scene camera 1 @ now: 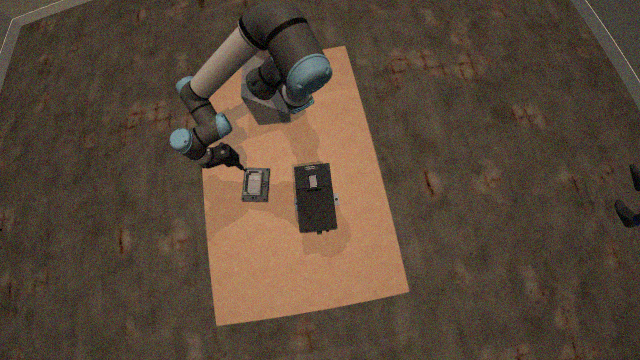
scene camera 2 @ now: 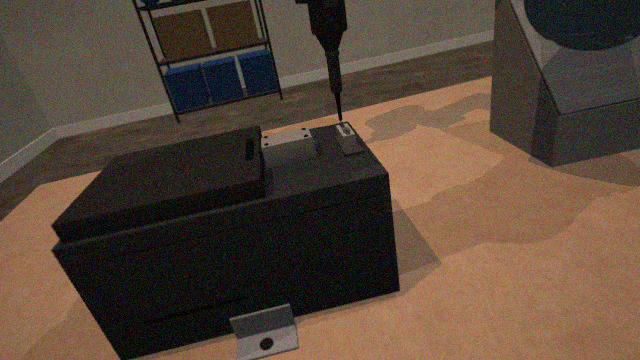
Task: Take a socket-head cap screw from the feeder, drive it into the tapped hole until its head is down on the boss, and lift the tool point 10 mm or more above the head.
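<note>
The black screw feeder (scene camera 1: 317, 210) (scene camera 2: 240, 250) stands on the tan table top. A small light plate (scene camera 2: 345, 130) lies at the far end of its top. The grey part with a raised rim and corner holes (scene camera 1: 265, 192) lies left of the feeder in scene camera 1; its tapped hole and boss are too small to tell apart. My screwdriver (scene camera 1: 245, 169) (scene camera 2: 340, 119) points down, its tip at the part's upper left corner in scene camera 1. In scene camera 2 the tip shows beyond the feeder's far edge. Whether a screw is on the tip, or the tip touches the part, I cannot tell.
A grey pedestal (scene camera 1: 267, 114) (scene camera 2: 515, 117) carries the arm at the table's back. A metal bracket with a hole (scene camera 2: 282, 337) sits at the feeder's side. A shelf rack (scene camera 2: 167, 95) with blue bins stands by the wall. Dark shoes (scene camera 1: 626, 214) show on the floor at the right.
</note>
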